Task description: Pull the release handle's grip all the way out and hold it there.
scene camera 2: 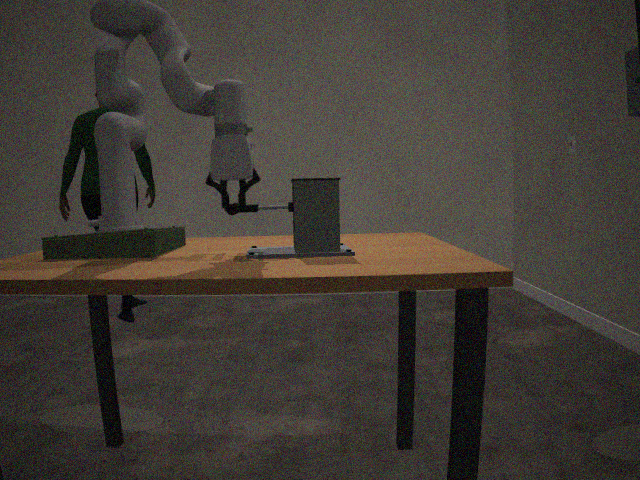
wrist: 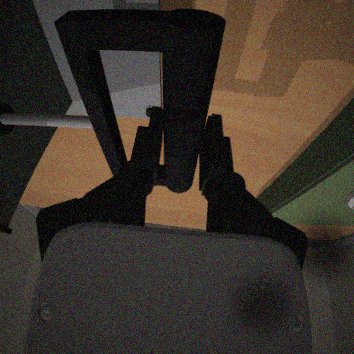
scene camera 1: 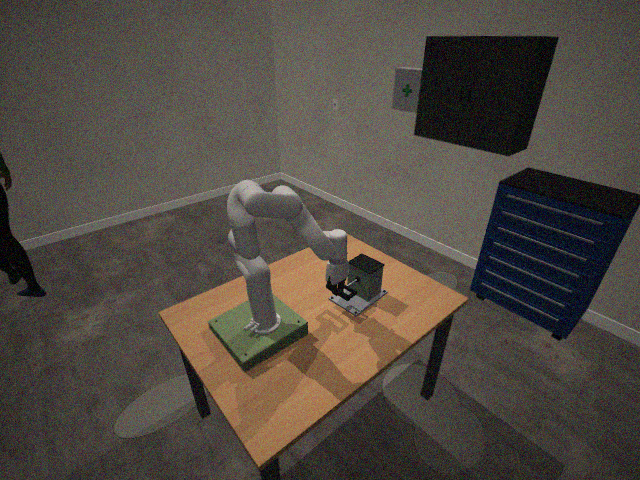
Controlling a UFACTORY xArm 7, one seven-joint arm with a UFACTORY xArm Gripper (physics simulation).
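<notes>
The release handle's black grip (wrist: 189, 75) is a D-shaped loop; its outer bar stands between my fingers in the wrist view. A thin grey rod (scene camera 2: 273, 207) (wrist: 50, 120) runs level from the grip to the dark collar on the side of the grey-green box (scene camera 2: 316, 215) (scene camera 1: 368, 279). A stretch of bare rod shows between grip and box. My gripper (wrist: 183, 126) (scene camera 2: 233, 206) is shut on the grip's outer bar, beside the box and above its base plate (scene camera 2: 271, 251). In scene camera 1 the grip and fingers are small and dark, hard to tell apart.
The box's plate is bolted on the wooden table (scene camera 1: 206, 372) (scene camera 2: 403, 258). The arm stands on a green block (scene camera 1: 232, 330) (scene camera 2: 103, 245). A person (scene camera 2: 77, 139) (scene camera 1: 12, 248) stands behind the table. A blue drawer cabinet (scene camera 1: 542, 258) is by the wall.
</notes>
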